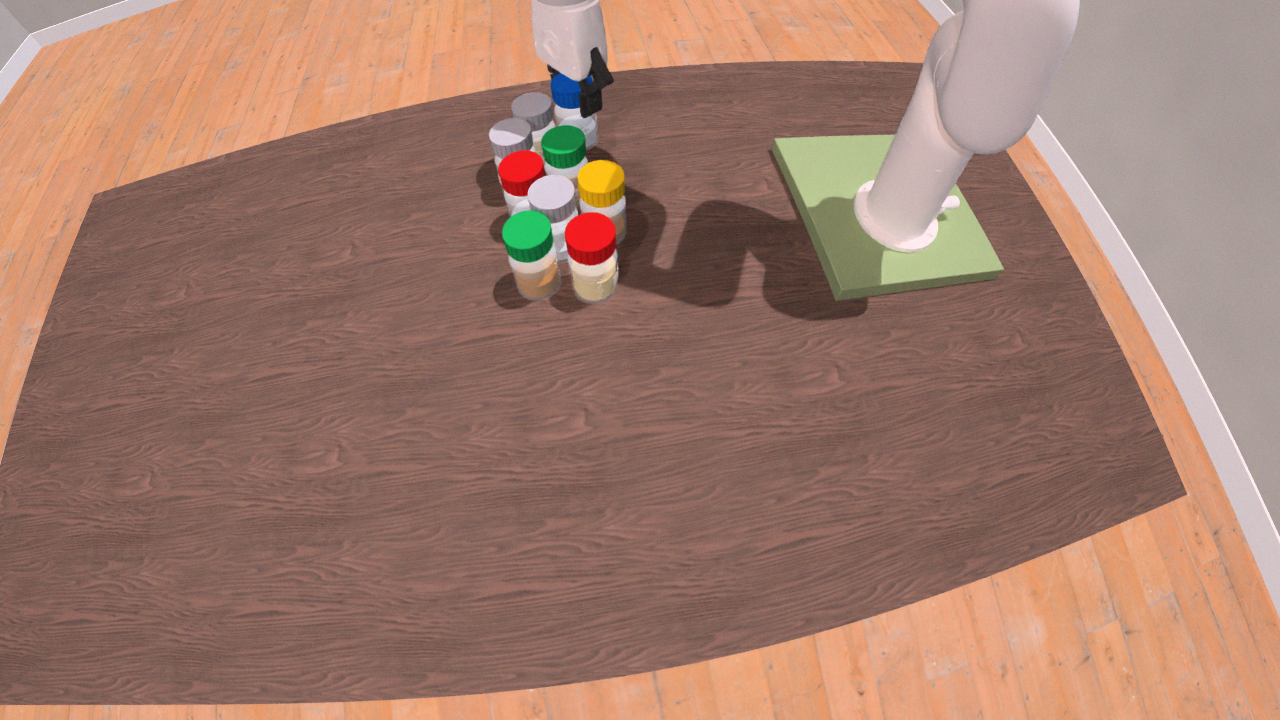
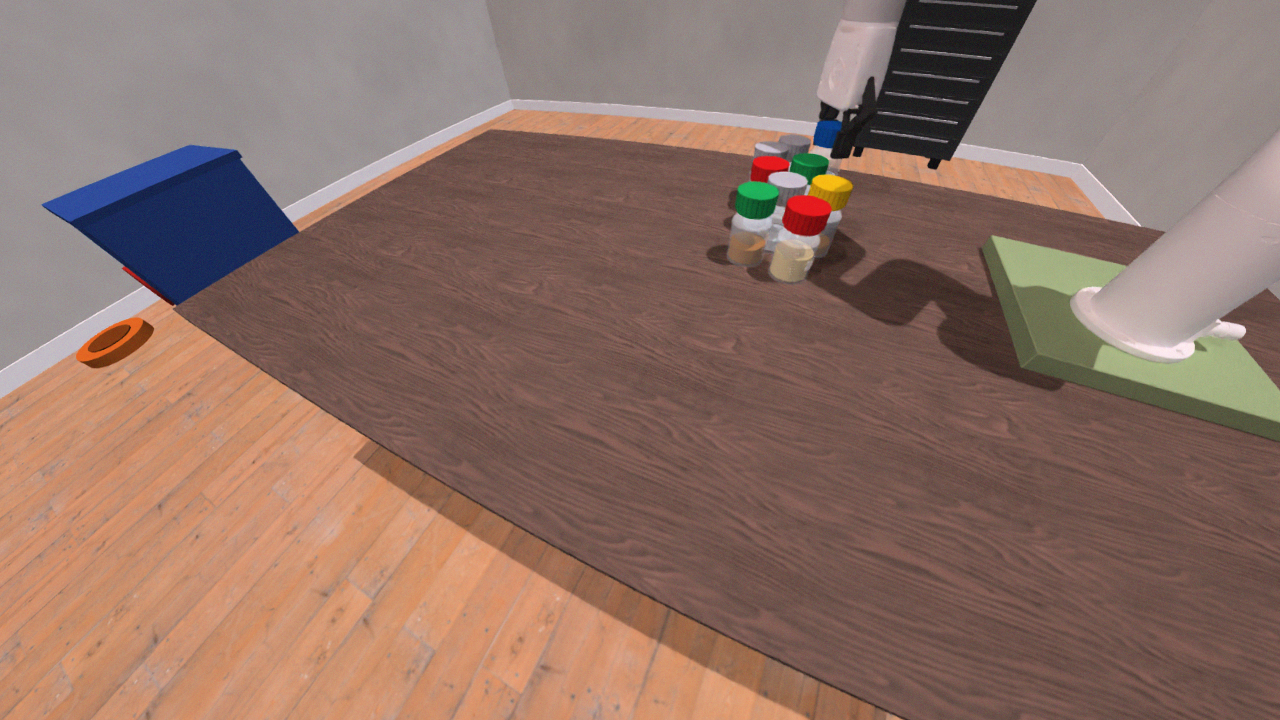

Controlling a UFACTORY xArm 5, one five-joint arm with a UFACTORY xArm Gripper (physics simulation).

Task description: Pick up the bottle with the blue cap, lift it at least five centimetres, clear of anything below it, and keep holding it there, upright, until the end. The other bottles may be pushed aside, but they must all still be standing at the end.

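Frame: origin at the arm's base, x back, y right, z up, level; centimetres.
Seen in the pictures: gripper, fingertip midpoint: [image 1: 577,103] [image 2: 830,151]; arm's base, origin of the base link: [image 1: 895,216] [image 2: 1125,325].
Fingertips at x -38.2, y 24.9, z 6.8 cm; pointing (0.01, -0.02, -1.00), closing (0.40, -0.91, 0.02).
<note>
Offsets run from my fingertips to a thing's top centre. Level surfaces: height alone.
The bottle with the blue cap {dx -0.5, dy -0.4, dz +4.3 cm} [image 1: 570,93] [image 2: 827,135] is upright at the back of the bottle group. My gripper [image 1: 573,87] [image 2: 833,132] is shut on it, with black fingers at the sides of the cap. The blue cap shows higher than the caps beside it. The bottle's base is partly hidden behind the green-capped bottle {dx -3.6, dy -8.0, dz +1.1 cm} [image 1: 563,146] [image 2: 809,168], so I cannot tell how far it is off the table. A grey-capped bottle {dx -6.2, dy +0.6, dz +1.1 cm} [image 1: 532,111] [image 2: 793,145] stands close to its left. All the other bottles I see are standing.
In front stand bottles with a yellow cap {dx -0.7, dy -15.7, dz +1.1 cm} [image 1: 601,183] [image 2: 830,192], red caps {dx -3.9, dy -23.5, dz +1.1 cm} [image 1: 590,238] [image 2: 806,215], grey caps and a green cap {dx -10.5, dy -21.0, dz +1.1 cm} [image 1: 527,235] [image 2: 757,199]. The arm base stands on a green slab [image 1: 832,214] [image 2: 1029,295] at the right of the table {dz -9.4 cm} [image 1: 537,447] [image 2: 626,402].
</note>
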